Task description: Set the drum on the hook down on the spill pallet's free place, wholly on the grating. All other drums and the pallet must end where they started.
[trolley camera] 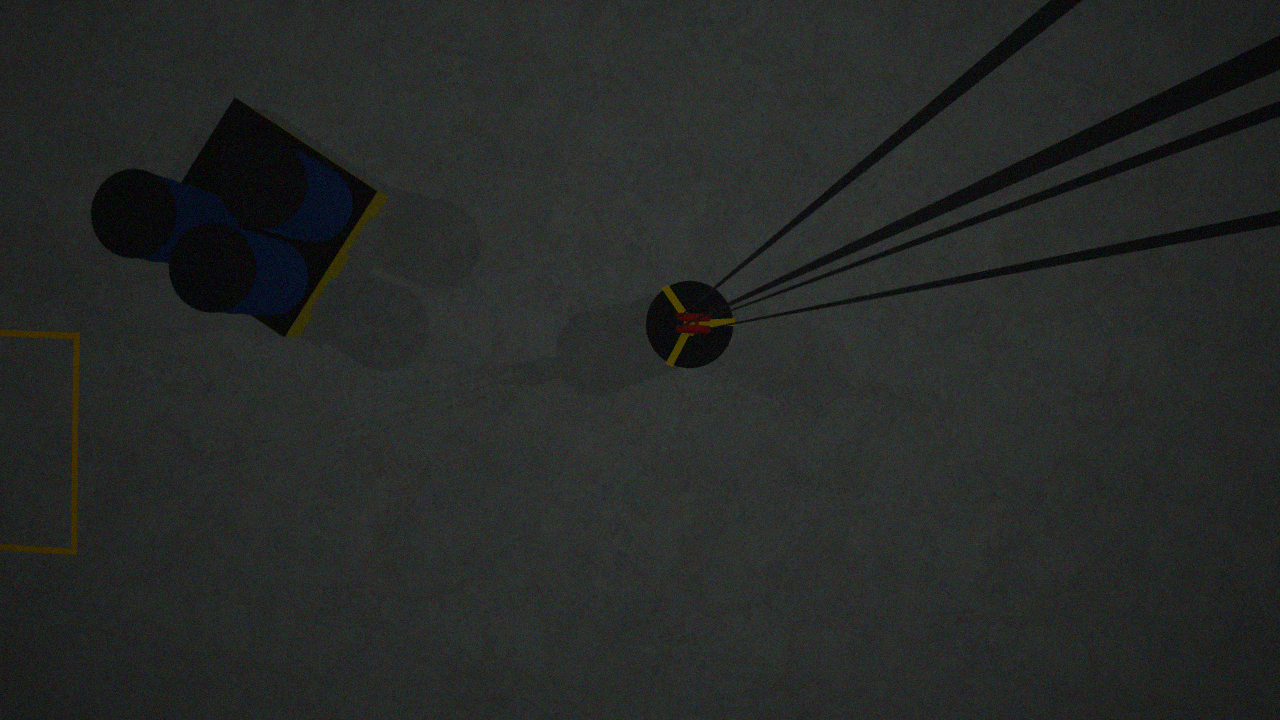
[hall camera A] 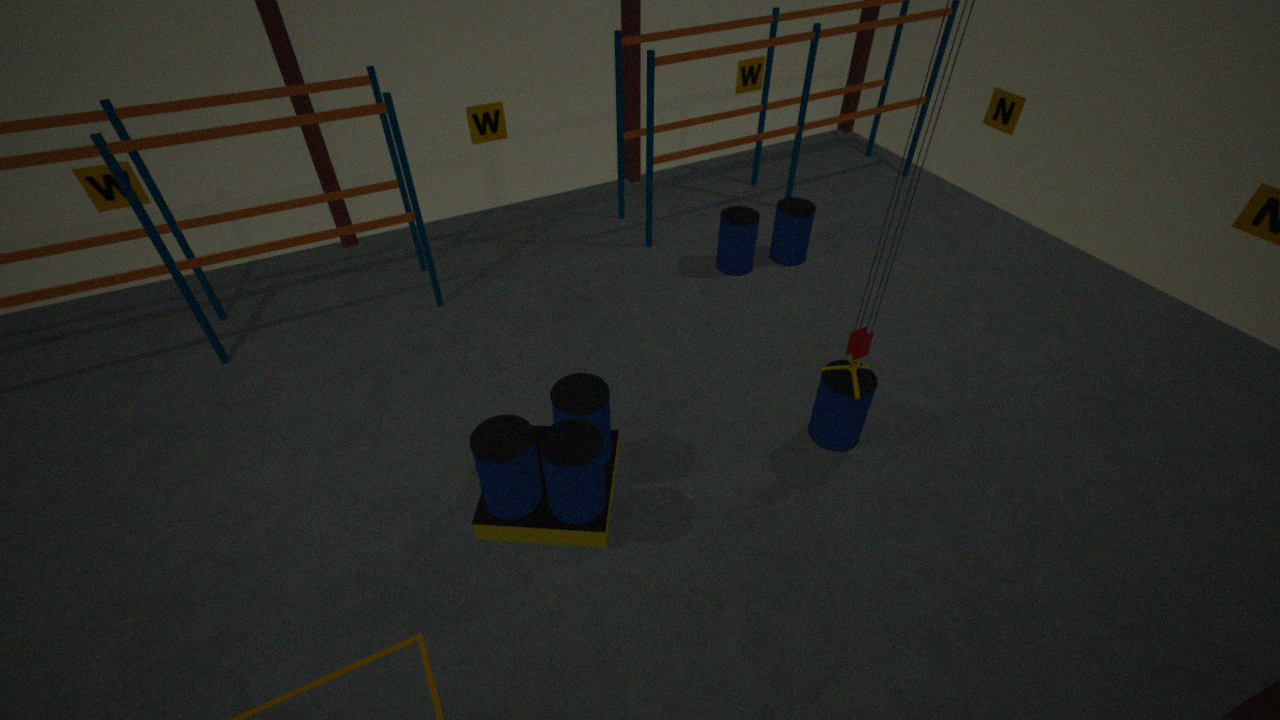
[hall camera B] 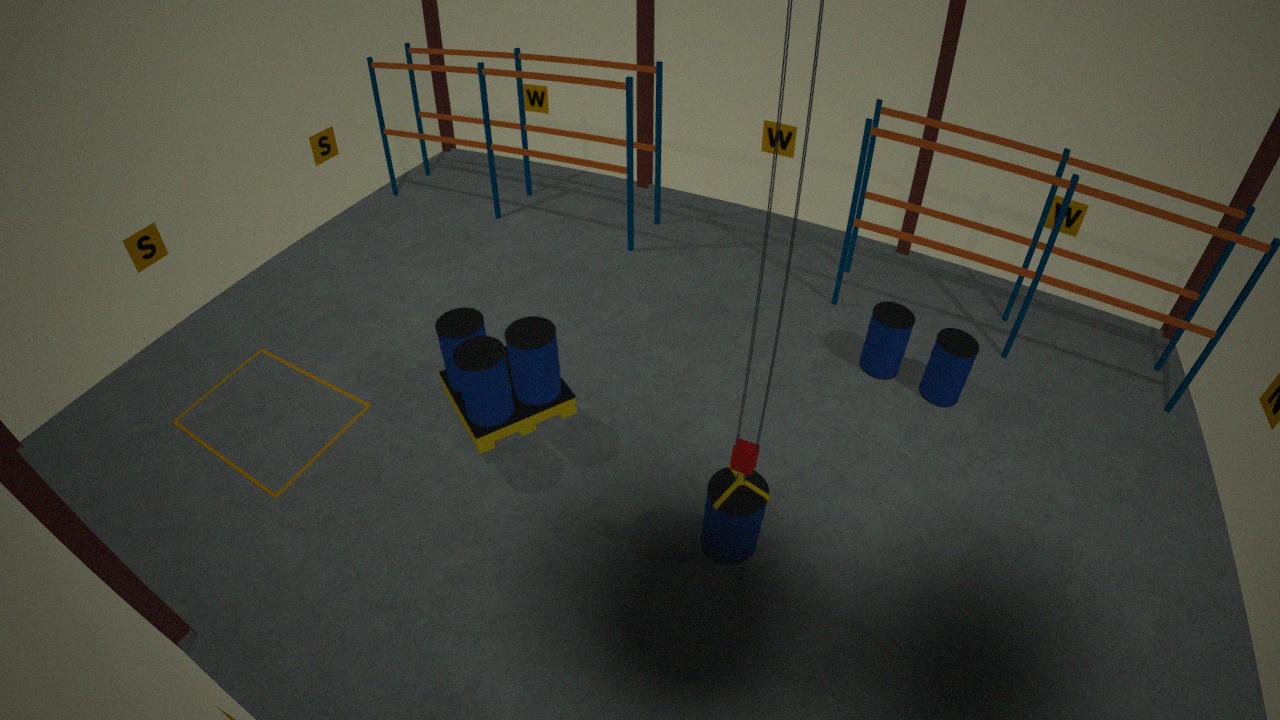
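Observation:
A blue drum with a black top (hall camera A: 837,416) (hall camera B: 732,532) (trolley camera: 666,335) hangs about upright, low above the floor. My gripper (hall camera A: 853,368) (hall camera B: 741,483) (trolley camera: 691,324), a yellow three-armed lifter under the red hook block, is shut on it. The spill pallet (hall camera A: 541,535) (hall camera B: 567,408) (trolley camera: 308,307), black grating with yellow sides, stands apart from this drum. Three blue drums (hall camera A: 575,479) (hall camera B: 535,362) (trolley camera: 281,273) stand on it. Its free place is the corner at the top in the trolley view, partly hidden by drum tops; in hall camera A it lies behind the front left drum.
Two more blue drums (hall camera A: 737,241) (hall camera B: 886,342) stand on the floor near a blue and orange rack (hall camera A: 649,152) (hall camera B: 1042,268). Another such rack (hall camera A: 407,192) (hall camera B: 630,165) stands along the W wall. A yellow floor outline (hall camera A: 331,671) (hall camera B: 322,451) (trolley camera: 75,447) lies near the pallet.

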